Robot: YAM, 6 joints.
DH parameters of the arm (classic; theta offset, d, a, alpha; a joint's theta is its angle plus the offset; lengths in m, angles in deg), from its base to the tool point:
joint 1: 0 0.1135 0.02 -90
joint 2: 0 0 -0.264 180
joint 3: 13.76 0 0.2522 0
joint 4: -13.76 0 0.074 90
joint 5: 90 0 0 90
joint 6: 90 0.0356 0 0
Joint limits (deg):
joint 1: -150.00..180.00
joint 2: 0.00..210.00
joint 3: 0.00..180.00
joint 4: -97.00..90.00
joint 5: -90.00..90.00
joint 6: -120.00..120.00
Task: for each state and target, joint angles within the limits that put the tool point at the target. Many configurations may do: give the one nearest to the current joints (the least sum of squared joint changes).
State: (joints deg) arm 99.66 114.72 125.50 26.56 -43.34 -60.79
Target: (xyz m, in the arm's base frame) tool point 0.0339 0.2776 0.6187
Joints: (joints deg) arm 77.78 91.42 117.54 27.60 -46.04 -60.79
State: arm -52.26 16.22 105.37 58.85 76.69 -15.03
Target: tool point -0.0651 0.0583 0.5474
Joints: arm -65.42 32.40 76.13 55.33 79.06 -15.03
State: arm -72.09 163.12 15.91 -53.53 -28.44 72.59
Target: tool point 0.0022 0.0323 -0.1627
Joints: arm -67.63 203.22 52.26 -28.63 -23.73 72.59
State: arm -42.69 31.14 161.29 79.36 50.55 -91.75
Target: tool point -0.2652 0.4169 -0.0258
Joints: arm -60.94 1.67 180.00 90.00 55.47 -91.75
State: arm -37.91 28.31 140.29 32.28 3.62 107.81
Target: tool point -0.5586 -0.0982 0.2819
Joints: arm 9.50 7.26 142.46 42.17 7.59 107.81
